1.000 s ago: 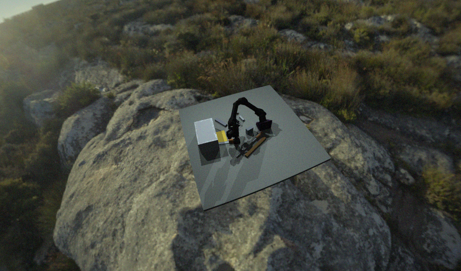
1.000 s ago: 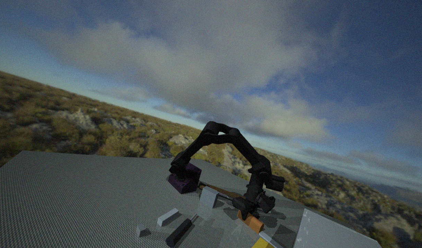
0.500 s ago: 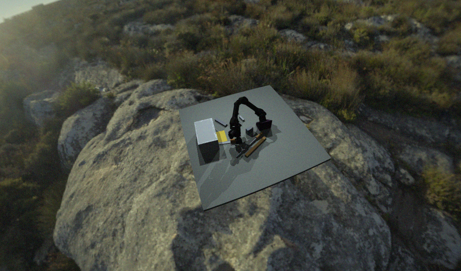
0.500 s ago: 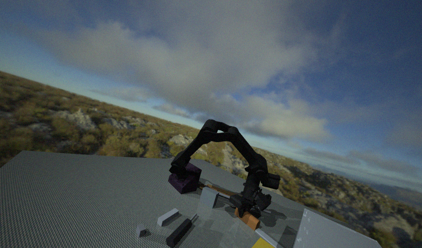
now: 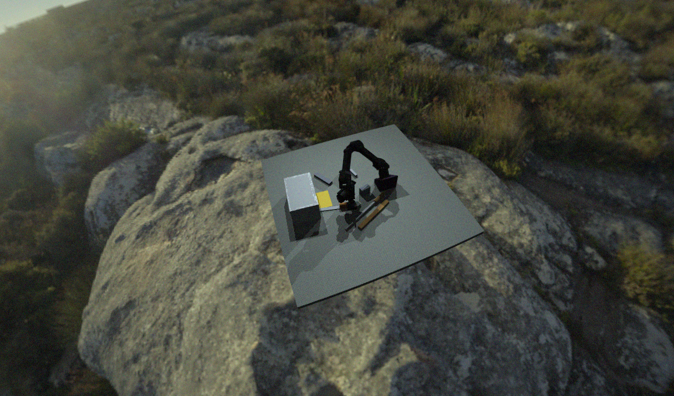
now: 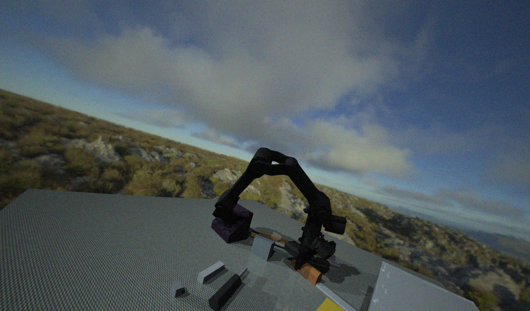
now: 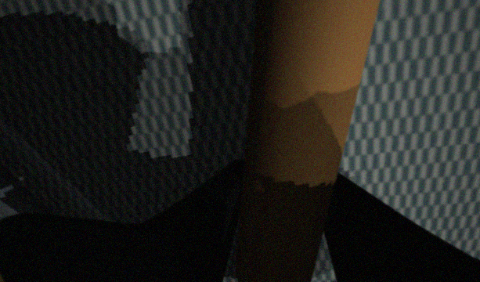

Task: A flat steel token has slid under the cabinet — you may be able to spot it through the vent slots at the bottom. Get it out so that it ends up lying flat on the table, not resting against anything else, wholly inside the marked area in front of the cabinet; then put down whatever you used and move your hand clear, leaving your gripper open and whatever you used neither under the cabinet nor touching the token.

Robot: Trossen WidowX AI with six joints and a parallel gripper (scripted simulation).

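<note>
The wooden stick lies 12 cm behind my gripper tip and 13 cm to the left of it. The rest, counted from my gripper tip: grey bar: 15 cm behind, 27 cm to the right; then grey block: 14 cm behind, 6 cm to the right, 3 cm above; then small grey cube: 15 cm behind, 38 cm to the right.
</note>
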